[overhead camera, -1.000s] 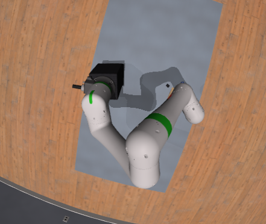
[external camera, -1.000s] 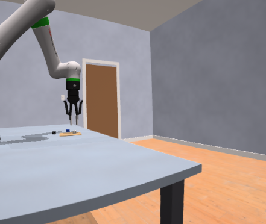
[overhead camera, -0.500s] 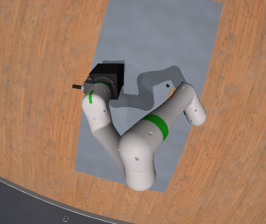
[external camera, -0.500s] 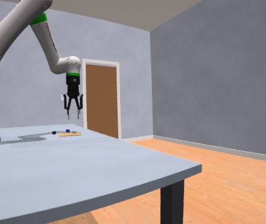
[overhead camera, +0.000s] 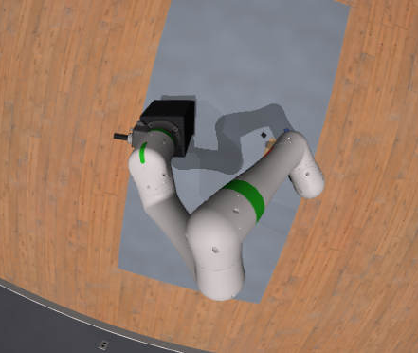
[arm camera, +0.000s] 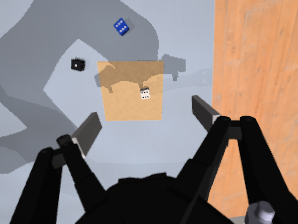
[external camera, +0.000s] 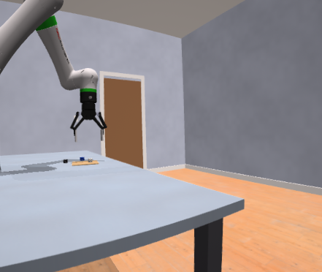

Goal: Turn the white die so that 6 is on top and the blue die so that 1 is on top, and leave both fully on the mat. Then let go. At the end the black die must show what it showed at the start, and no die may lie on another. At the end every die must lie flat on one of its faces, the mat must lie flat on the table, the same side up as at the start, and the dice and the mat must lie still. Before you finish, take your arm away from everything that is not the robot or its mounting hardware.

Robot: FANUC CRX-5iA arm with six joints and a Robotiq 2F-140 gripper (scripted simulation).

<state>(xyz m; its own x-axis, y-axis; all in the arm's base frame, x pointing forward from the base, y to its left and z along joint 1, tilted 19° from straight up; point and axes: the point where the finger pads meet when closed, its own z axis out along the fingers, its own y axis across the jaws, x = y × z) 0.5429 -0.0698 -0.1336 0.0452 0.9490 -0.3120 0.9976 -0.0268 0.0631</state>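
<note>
Right now my hand is 1 cm past the blue die, 13 cm to the right of it and 12 cm above it. Round my hand: black die (12 cm behind, 9 cm to the left, 12 cm below); tan mat (3 cm behind, 13 cm below); white die (12 cm below).
</note>
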